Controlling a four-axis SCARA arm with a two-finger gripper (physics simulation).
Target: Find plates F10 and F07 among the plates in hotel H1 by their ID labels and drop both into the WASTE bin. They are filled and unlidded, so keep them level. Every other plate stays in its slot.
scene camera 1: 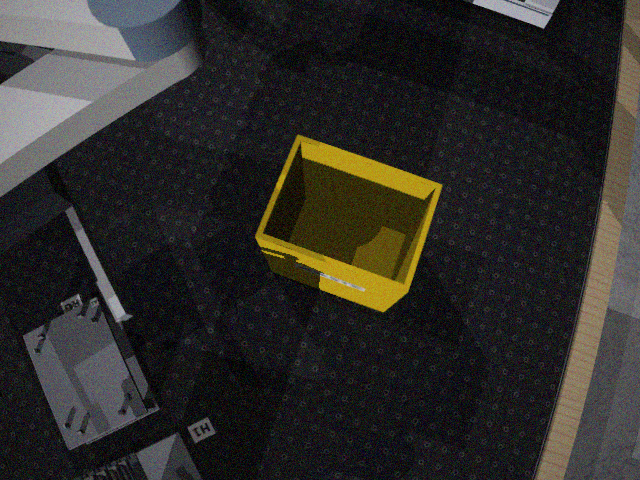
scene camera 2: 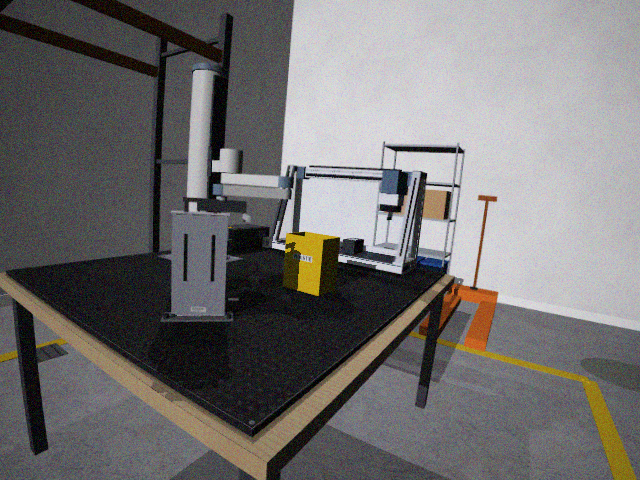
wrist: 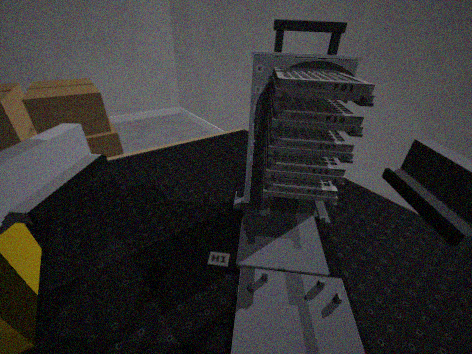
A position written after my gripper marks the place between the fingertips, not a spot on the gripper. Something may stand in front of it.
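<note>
My gripper [scene camera 1: 53, 362] is visible; the wrist view shows the gripper [wrist: 244, 150] too. A hotel H1 [scene camera 2: 198, 291] is visible, and the wrist view likewise shows the hotel H1 [wrist: 252, 197].
</note>
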